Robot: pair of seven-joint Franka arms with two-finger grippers.
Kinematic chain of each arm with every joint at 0, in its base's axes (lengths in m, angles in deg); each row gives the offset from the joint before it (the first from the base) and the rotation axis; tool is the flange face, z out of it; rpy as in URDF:
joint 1: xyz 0 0 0.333 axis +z
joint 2: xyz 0 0 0 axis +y
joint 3: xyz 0 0 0.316 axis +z
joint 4: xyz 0.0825 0 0 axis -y
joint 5: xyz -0.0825 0 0.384 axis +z
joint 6: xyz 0 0 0 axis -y
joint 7: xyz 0.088 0 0 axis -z
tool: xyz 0 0 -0.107 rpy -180 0 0
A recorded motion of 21 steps. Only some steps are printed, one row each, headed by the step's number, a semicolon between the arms.
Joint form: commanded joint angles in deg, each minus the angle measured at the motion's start. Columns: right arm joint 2, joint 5, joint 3, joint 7, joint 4, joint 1, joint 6; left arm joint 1, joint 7, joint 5, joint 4, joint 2, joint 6, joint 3.
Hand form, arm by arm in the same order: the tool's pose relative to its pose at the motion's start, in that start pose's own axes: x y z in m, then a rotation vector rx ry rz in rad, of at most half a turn. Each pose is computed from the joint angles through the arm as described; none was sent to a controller.
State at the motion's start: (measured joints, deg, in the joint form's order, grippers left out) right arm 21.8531 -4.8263 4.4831 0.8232 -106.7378 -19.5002 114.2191; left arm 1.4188 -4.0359 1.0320 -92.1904 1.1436 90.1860 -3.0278
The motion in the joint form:
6: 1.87 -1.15 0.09 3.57 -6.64 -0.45 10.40; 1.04 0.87 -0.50 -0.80 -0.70 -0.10 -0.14
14: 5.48 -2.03 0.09 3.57 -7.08 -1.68 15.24; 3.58 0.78 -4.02 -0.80 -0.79 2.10 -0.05
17: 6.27 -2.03 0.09 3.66 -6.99 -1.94 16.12; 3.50 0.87 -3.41 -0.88 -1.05 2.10 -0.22
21: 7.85 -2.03 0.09 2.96 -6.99 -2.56 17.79; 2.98 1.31 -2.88 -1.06 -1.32 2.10 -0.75
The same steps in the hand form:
6: -0.0032 -0.0016 0.0570 -0.0044 0.0339 0.0468; -0.0037 -0.0079 0.0003 -0.0087 -0.0043 -0.0005
14: 0.0055 0.0085 0.0908 -0.0017 0.0476 0.0534; 0.0006 -0.0270 -0.0038 -0.0739 0.0329 -0.0495
17: 0.0076 0.0106 0.0971 0.0014 0.0506 0.0585; -0.0008 -0.0256 -0.0056 -0.0629 0.0364 -0.0433
21: 0.0105 0.0157 0.1113 0.0078 0.0519 0.0549; -0.0025 -0.0164 -0.0067 -0.0527 0.0384 -0.0171

